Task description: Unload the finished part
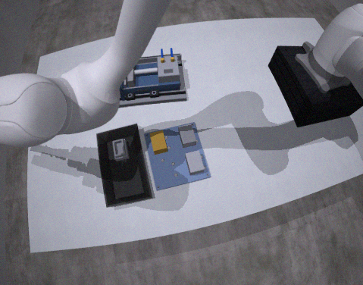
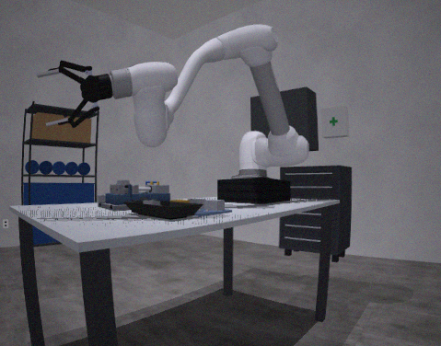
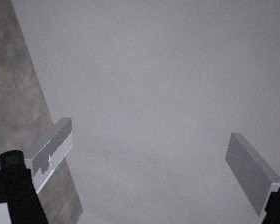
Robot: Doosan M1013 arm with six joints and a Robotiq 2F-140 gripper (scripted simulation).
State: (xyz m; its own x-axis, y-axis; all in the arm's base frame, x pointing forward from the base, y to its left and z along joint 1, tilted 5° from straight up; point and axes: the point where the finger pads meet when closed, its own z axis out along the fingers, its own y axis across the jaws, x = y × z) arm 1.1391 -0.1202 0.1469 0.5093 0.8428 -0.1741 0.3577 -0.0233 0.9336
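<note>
My gripper is now 49 cm past the vise, 11 cm to the left of it and 31 cm above it. The rest, counted from my hand: blue plate: 50 cm behind, 19 cm to the left, 34 cm below; yellow block: 47 cm behind, 14 cm to the left, 32 cm below.
</note>
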